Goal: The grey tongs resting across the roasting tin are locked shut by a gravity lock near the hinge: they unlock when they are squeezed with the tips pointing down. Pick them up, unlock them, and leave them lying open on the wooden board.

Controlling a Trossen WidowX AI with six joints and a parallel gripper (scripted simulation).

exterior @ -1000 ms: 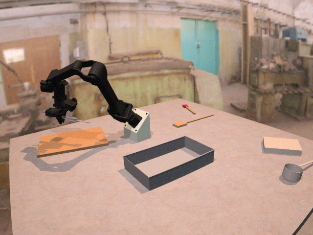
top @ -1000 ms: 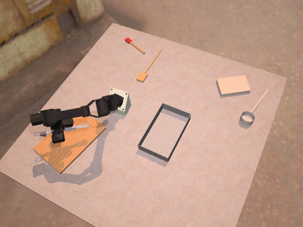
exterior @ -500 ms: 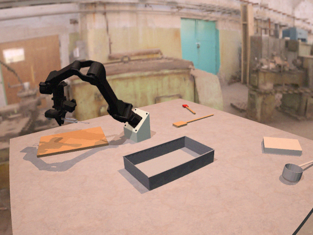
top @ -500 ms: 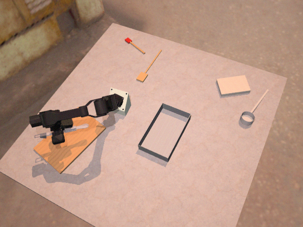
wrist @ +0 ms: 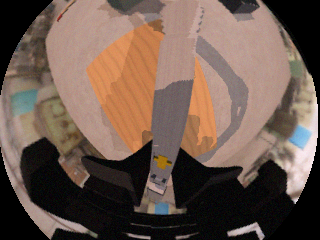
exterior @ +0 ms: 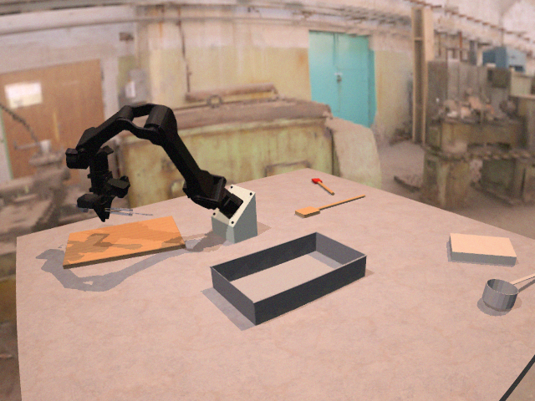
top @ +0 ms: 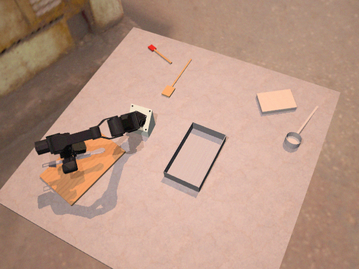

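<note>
The wooden board is 10 mm ahead of my gripper tip, 40 mm to the left of it and 70 mm below it. Round my gripper tip: red spatula (40 mm behind, 850 mm to the left, 70 mm below); then pale block (710 mm ahead, 790 mm to the left, 70 mm below); then roasting tin (490 mm ahead, 310 mm to the left, 50 mm below).
</note>
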